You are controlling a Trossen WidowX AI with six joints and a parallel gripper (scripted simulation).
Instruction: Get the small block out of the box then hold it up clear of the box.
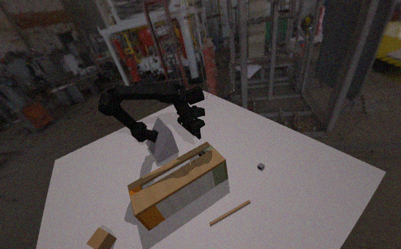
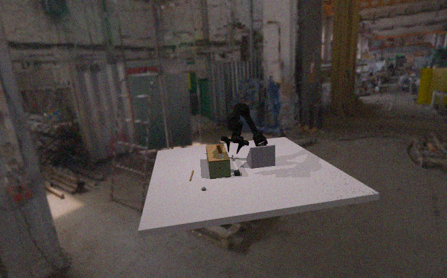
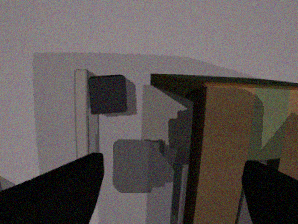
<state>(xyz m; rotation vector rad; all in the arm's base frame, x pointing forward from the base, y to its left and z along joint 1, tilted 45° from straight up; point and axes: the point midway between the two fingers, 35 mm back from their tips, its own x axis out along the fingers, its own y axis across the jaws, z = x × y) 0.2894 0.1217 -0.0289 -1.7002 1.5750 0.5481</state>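
The dark block lies 2 cm behind my gripper tip, 2 cm to the left of it and 14 cm below it. Also, from my gripper tip: small tan box: 2 cm ahead, 52 cm to the right, 13 cm below; then thin wooden stick: 28 cm ahead, 11 cm to the right, 16 cm below.
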